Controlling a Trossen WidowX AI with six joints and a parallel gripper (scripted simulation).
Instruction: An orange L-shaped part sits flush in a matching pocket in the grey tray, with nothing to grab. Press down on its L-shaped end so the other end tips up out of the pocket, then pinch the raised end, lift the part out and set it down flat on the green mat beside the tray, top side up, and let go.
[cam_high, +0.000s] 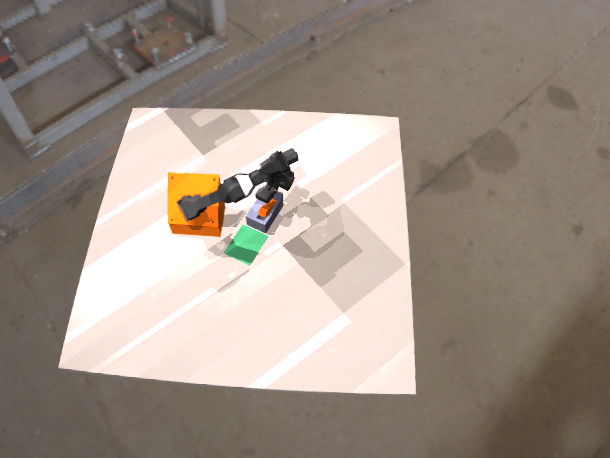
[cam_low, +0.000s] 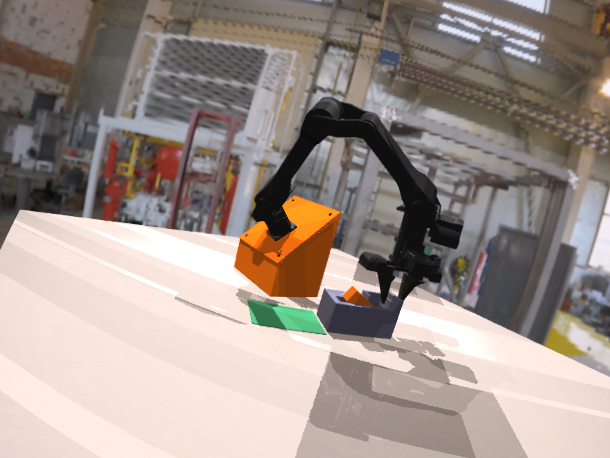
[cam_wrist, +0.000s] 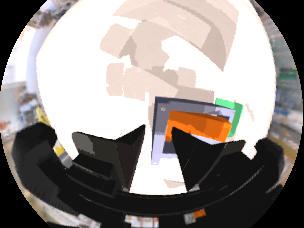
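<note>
The orange L-shaped part lies 20 mm behind my gripper tip, 40 mm to the right of it and 20 mm below it. The rest, counted from my gripper tip: green mat (70 mm behind, 210 mm to the right, 80 mm below).
</note>
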